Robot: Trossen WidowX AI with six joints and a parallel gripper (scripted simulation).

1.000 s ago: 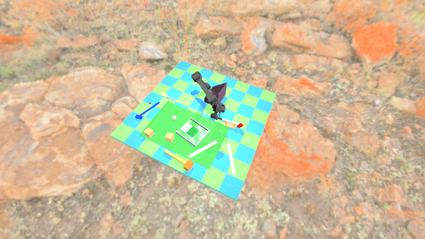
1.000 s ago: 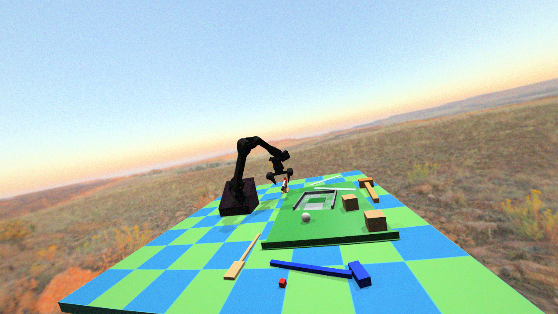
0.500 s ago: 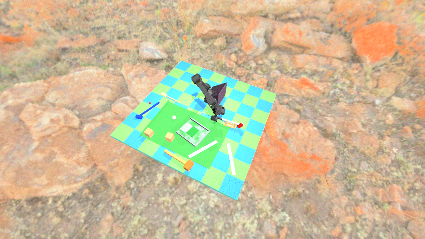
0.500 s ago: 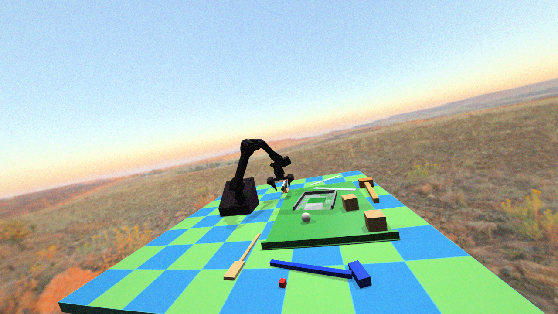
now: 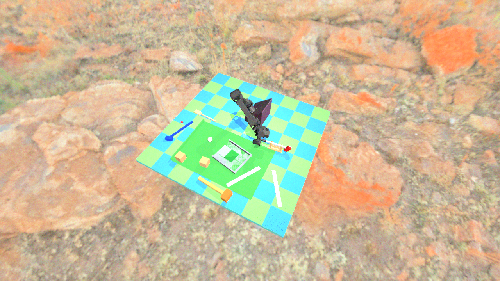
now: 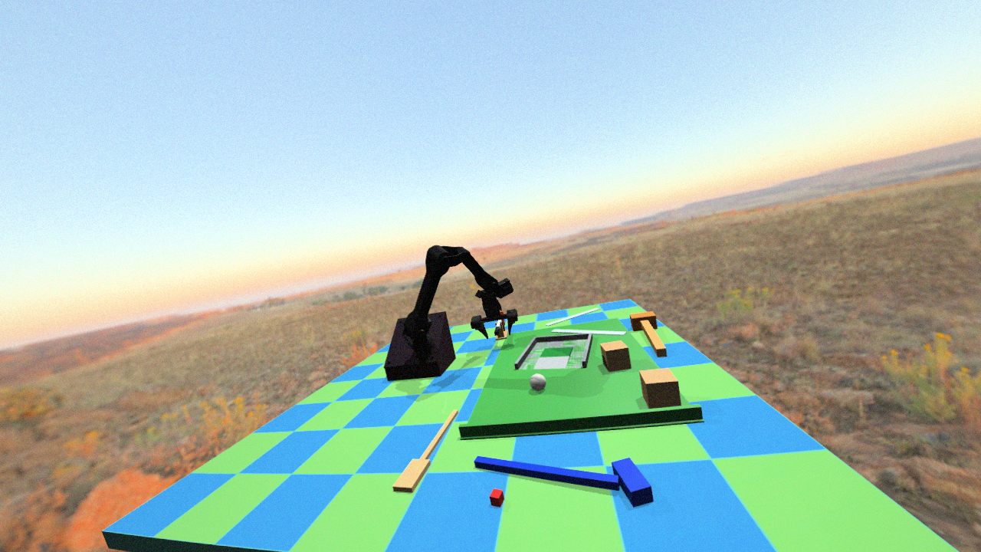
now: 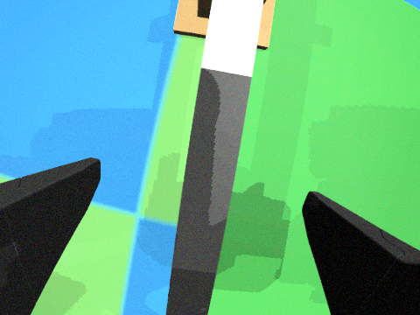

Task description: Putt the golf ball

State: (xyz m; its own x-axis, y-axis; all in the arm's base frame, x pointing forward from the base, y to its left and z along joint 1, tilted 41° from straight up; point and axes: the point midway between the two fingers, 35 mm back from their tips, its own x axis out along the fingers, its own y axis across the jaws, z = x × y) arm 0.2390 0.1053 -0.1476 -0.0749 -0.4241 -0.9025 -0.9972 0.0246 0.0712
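Now: gripper tip 11 cm to the right of the red putter, 2 cm below it and 1 cm past it. From my gripper tip the other things lie so: green mat 24 cm to the right, 24 cm ahead, 4 cm below; small wooden stand 13 cm to the left, 1 cm behind; white golf ball 42 cm to the right, 15 cm ahead, 1 cm below.
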